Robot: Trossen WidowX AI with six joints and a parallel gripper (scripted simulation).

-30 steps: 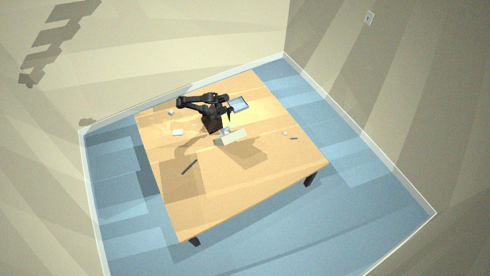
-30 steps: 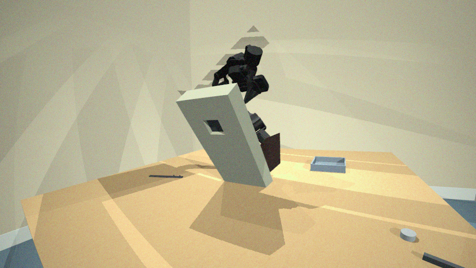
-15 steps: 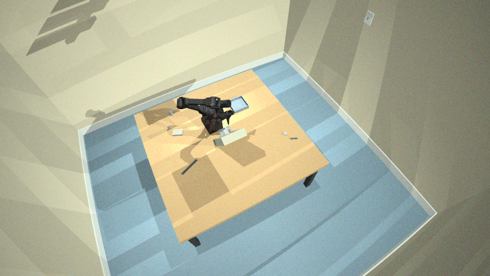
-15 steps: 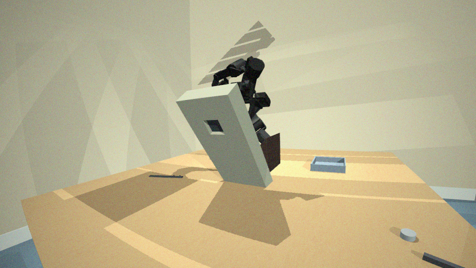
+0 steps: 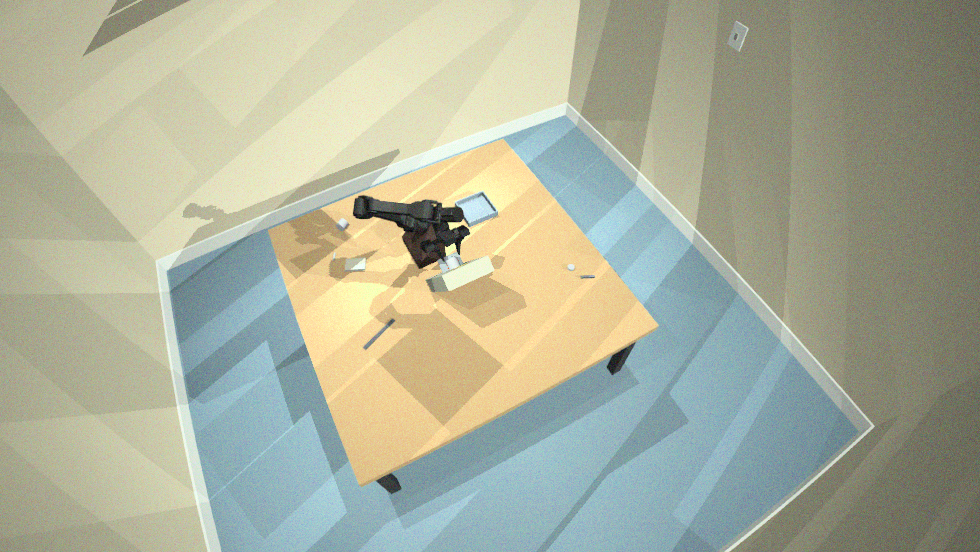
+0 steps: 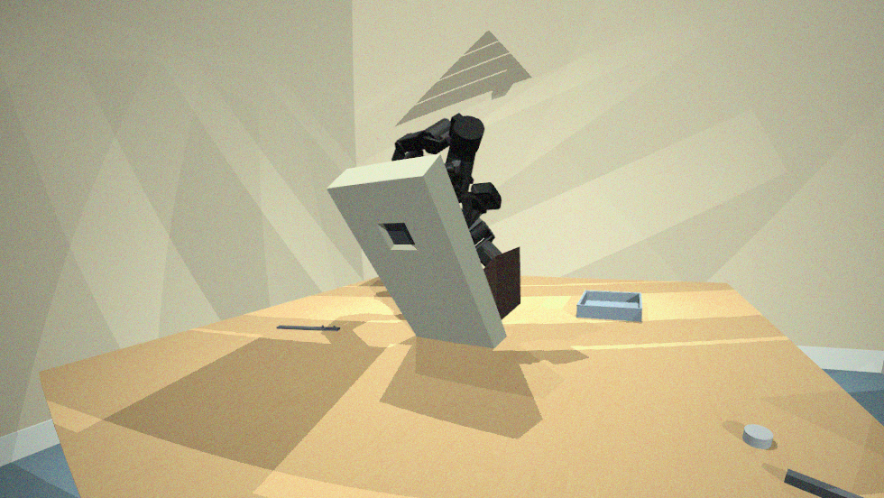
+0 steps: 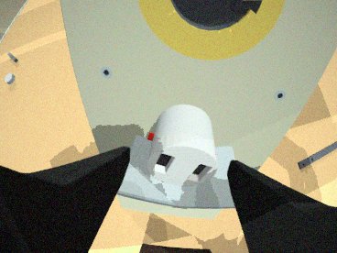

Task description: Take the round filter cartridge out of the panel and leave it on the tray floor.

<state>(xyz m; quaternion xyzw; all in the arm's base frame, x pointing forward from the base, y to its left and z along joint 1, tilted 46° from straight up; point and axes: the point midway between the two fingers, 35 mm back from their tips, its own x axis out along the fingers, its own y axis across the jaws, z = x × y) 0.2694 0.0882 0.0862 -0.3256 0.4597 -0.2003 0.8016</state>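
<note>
Now: gripper tip 2 cm above the white round filter cartridge and 1 cm short of it. The rest, counted from my gripper tip: blue-grey tray (34 cm behind, 28 cm to the left, 20 cm below); grey service panel (5 cm ahead, 3 cm below, 1 cm to the right); short dark bar (52 cm to the left, 23 cm ahead, 21 cm below).
</note>
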